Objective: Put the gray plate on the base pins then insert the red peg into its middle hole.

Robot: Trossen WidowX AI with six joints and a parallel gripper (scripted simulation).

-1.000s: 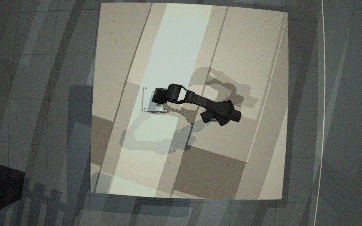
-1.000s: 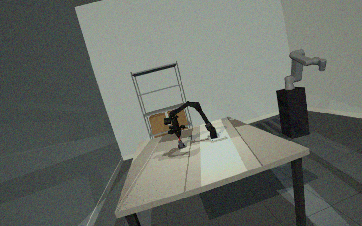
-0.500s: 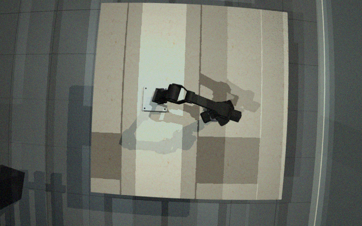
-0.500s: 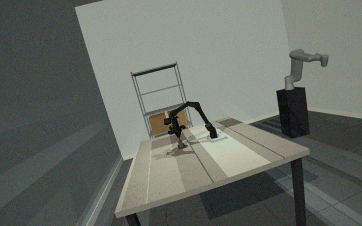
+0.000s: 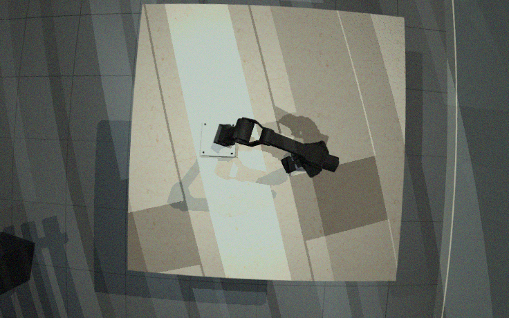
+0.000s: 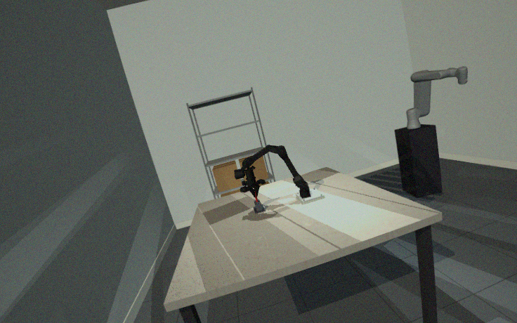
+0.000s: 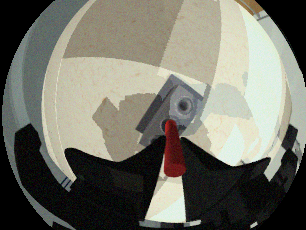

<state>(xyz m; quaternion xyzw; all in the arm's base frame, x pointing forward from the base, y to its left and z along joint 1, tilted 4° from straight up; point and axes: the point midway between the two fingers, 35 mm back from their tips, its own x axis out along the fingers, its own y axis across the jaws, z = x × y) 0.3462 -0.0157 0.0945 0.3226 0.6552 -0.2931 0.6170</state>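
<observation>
Right now my gripper tip is right at the red peg. From my gripper tip the other things lie so: dark base: 9 cm below; gray plate: 5 cm below.
</observation>
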